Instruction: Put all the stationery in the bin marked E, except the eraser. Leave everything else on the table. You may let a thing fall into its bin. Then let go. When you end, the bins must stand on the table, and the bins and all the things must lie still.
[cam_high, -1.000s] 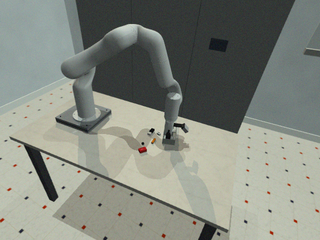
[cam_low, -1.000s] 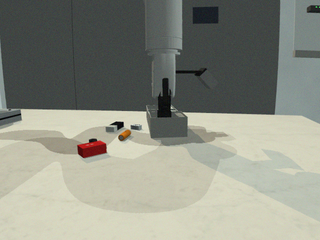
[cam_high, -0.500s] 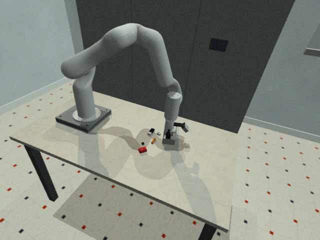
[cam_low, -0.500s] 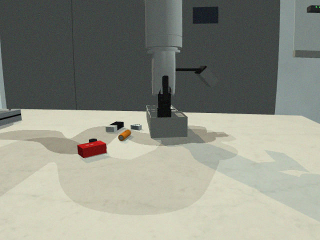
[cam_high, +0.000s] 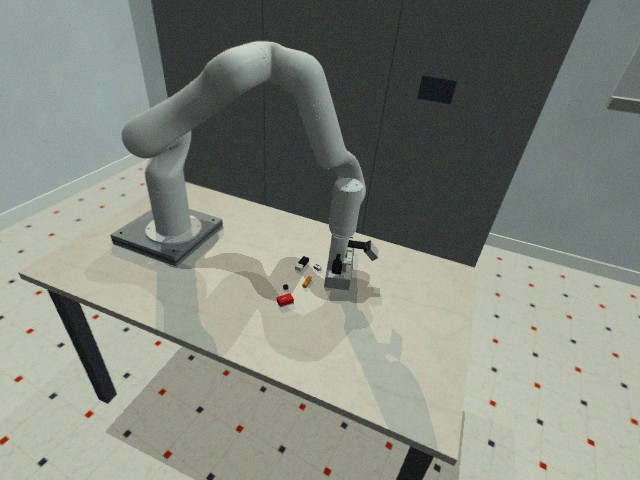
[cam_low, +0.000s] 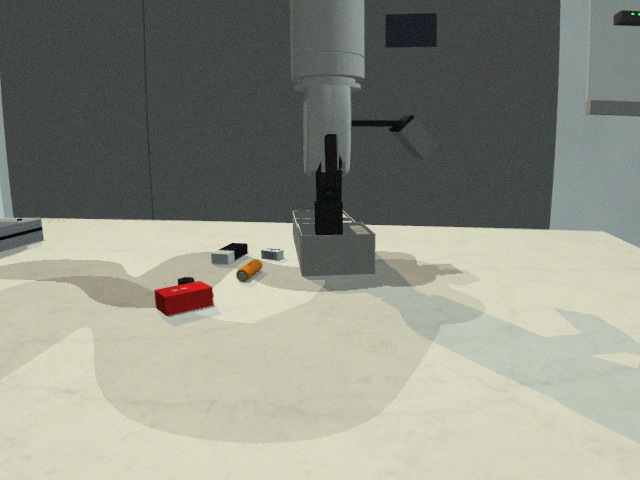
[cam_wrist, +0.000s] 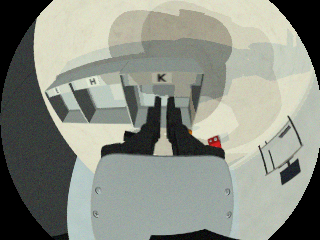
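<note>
Now: the bin block 3 cm behind my hand, 8 cm to the left of it and 4 cm below it. Also, from my hand: black-and-white block: 14 cm behind, 1 cm to the right, 5 cm below; grey block: 9 cm behind, 1 cm to the left, 5 cm below; orange cylinder: 7 cm behind, 7 cm to the right, 5 cm below.
</note>
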